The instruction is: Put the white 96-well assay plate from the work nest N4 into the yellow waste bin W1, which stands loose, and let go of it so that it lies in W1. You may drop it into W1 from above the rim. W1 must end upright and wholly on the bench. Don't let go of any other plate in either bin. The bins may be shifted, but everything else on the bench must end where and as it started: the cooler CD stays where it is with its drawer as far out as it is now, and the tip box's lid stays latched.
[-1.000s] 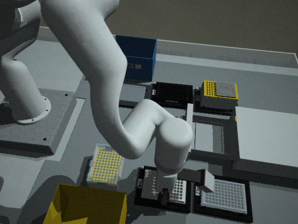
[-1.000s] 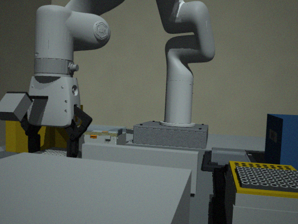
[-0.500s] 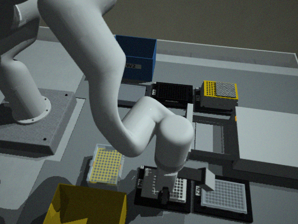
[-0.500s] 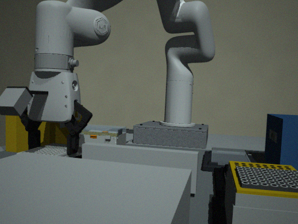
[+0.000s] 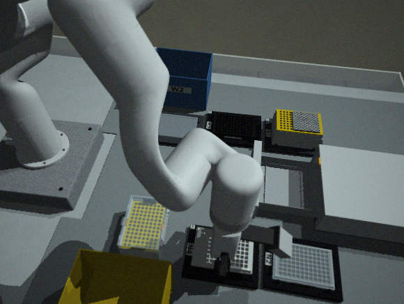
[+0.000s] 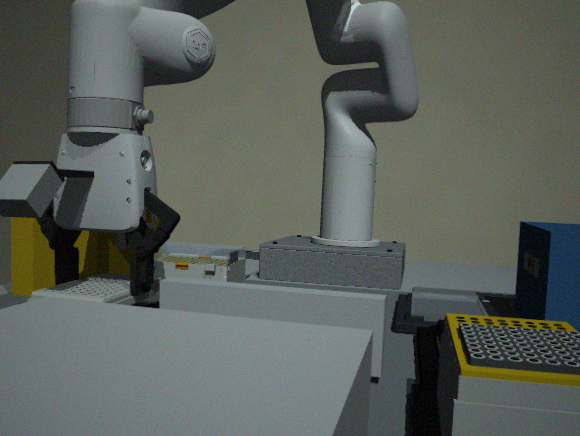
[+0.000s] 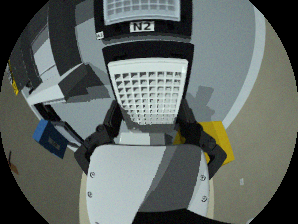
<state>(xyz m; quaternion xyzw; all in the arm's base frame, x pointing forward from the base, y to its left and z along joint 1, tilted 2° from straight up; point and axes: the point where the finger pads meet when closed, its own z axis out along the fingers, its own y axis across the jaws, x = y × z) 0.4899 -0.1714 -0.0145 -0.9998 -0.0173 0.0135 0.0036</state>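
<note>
The black nest lies 50 mm below my hand. Also, from my hand: drawer: 160 mm ahead, 200 mm to the left, 30 mm below; white 96-well plate: 10 mm below; yellow bin W1: 180 mm behind, 140 mm to the right, 10 mm below.
</note>
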